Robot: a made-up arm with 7 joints. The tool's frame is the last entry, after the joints. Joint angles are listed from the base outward. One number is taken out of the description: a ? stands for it. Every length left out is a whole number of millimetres.
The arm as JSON. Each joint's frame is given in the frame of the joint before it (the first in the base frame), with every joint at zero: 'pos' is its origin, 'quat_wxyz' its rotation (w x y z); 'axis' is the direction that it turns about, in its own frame. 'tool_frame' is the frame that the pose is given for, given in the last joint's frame.
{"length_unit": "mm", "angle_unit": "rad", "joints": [
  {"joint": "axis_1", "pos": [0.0, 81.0, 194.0], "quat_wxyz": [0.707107, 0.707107, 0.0, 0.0], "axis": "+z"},
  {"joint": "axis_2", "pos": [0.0, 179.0, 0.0], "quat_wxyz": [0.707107, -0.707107, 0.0, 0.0], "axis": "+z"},
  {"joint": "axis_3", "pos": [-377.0, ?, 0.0], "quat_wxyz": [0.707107, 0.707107, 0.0, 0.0], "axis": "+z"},
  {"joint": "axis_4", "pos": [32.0, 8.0, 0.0], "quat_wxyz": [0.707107, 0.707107, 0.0, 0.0], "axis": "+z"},
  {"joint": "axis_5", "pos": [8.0, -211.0, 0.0], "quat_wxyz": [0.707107, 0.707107, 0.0, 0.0], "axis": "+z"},
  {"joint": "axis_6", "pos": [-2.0, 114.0, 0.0], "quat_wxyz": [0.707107, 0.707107, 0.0, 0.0], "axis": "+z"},
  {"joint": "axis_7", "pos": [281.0, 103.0, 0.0], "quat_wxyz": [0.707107, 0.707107, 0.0, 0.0], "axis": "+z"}
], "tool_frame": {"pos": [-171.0, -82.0, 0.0], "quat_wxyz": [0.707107, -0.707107, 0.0, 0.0]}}
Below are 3 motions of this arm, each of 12 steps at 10 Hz.
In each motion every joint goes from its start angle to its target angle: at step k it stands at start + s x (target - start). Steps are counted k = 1, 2, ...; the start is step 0. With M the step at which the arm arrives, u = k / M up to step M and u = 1 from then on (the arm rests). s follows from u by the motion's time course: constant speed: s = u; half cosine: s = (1 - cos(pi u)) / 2; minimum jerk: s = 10 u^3 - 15 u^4 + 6 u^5.
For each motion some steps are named. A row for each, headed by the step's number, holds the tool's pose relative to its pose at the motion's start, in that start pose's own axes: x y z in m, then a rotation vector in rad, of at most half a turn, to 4 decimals.
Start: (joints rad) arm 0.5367 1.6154 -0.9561 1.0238 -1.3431 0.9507 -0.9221
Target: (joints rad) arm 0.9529 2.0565 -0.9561 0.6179 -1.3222 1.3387 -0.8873
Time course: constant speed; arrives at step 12
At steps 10, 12:
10: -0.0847 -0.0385 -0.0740 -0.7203 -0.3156 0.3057
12: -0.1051 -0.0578 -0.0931 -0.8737 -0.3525 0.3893

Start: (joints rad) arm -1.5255 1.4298 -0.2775 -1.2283 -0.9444 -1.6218 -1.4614
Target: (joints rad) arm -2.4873 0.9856 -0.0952 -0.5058 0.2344 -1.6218 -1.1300
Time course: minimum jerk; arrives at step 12
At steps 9, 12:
9: 0.1215 -0.0382 0.0386 0.8708 -0.0089 -0.5971
12: 0.1317 -0.0406 0.0432 0.9364 0.1059 -0.6977

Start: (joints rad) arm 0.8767 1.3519 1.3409 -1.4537 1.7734 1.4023 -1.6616
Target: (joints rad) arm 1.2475 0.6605 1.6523 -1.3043 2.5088 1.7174 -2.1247
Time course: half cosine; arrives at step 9
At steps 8, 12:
8: -0.3404 -0.2349 0.1112 -0.0618 0.1796 1.3085
12: -0.3459 -0.2486 0.1128 -0.0643 0.1678 1.3428

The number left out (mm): -217.0
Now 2 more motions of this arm.
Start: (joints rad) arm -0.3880 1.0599 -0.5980 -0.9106 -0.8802 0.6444 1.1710
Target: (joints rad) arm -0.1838 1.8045 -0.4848 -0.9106 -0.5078 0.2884 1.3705
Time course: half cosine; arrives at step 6
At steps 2, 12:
2: -0.0245 0.0290 0.1051 0.1245 0.0877 -0.0670
12: -0.0496 -0.0176 0.4268 0.4379 0.4371 -0.1855

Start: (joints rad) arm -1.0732 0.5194 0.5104 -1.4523 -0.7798 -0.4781 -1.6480
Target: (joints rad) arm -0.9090 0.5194 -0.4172 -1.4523 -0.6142 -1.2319 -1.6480
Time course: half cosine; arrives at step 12
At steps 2, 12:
2: -0.0004 -0.0152 0.0143 0.0828 0.0380 0.0297
12: 0.1031 -0.2400 0.0300 1.2001 0.7046 0.2399

